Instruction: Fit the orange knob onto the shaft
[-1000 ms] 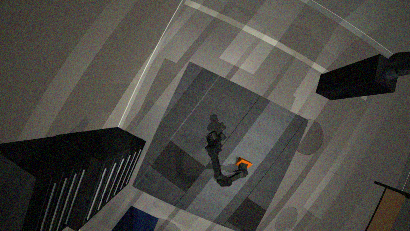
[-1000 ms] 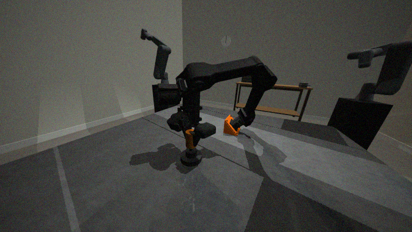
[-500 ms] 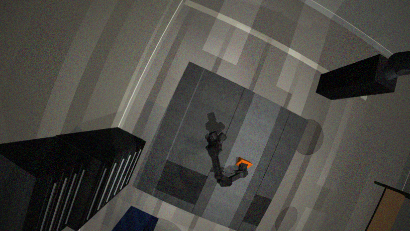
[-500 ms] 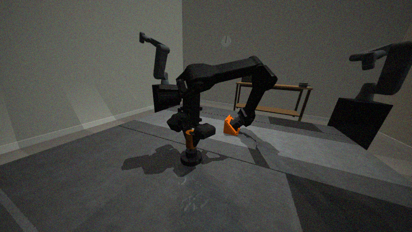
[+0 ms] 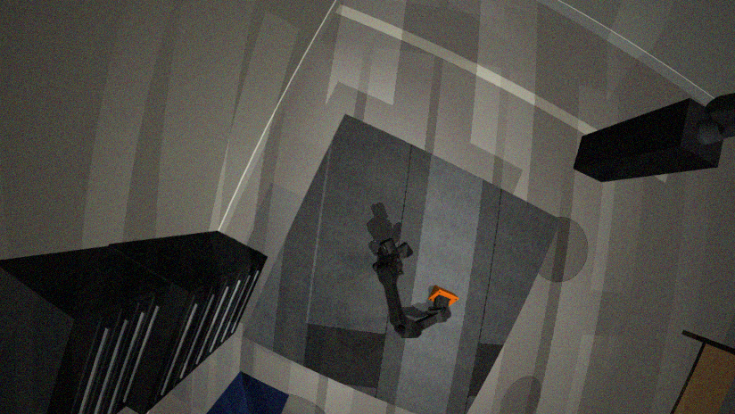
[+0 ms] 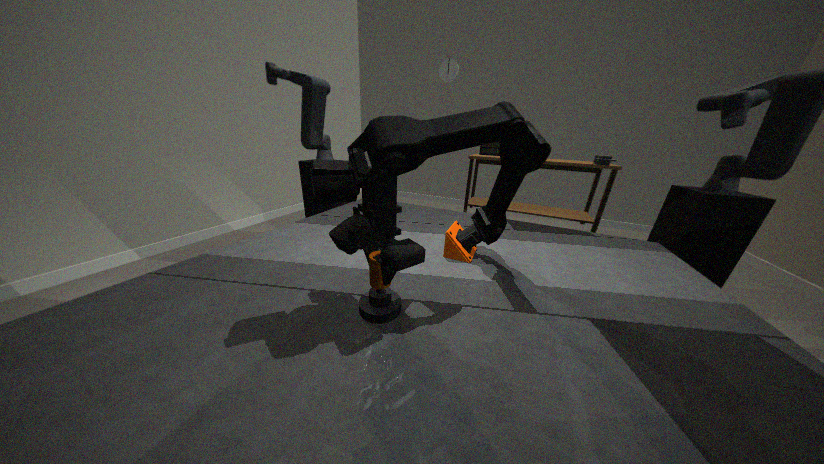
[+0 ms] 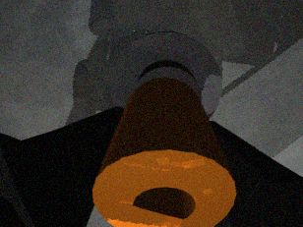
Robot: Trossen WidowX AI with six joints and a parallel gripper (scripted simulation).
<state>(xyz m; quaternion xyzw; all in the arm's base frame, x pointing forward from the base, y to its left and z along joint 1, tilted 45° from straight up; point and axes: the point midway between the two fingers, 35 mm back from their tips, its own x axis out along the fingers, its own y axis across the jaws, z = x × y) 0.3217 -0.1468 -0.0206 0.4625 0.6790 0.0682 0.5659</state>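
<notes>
Right now the orange knob is 2 cm above my gripper tip. Round my gripper tip: dark pedestal (4 cm below).
</notes>
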